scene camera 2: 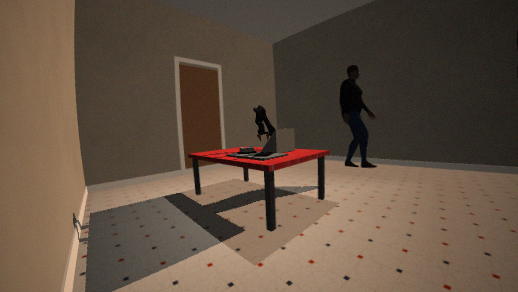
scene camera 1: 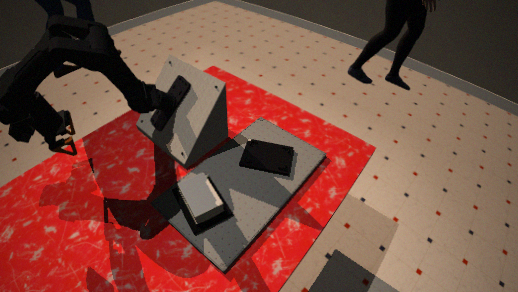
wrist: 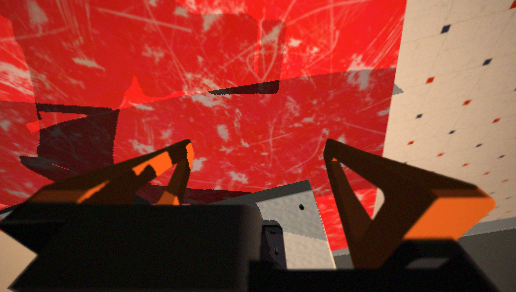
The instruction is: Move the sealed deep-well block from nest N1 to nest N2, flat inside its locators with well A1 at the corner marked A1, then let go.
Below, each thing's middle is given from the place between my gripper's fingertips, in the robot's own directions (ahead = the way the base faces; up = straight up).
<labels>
The pale grey block (scene camera 1: 198,194) lies 39 cm ahead of my hand, 21 cm to the left of it and 6 cm below it. The rest, counted from my hand: perforated grey plate (scene camera 1: 253,196): 41 cm ahead, 38 cm to the left, 10 cm below.
</labels>
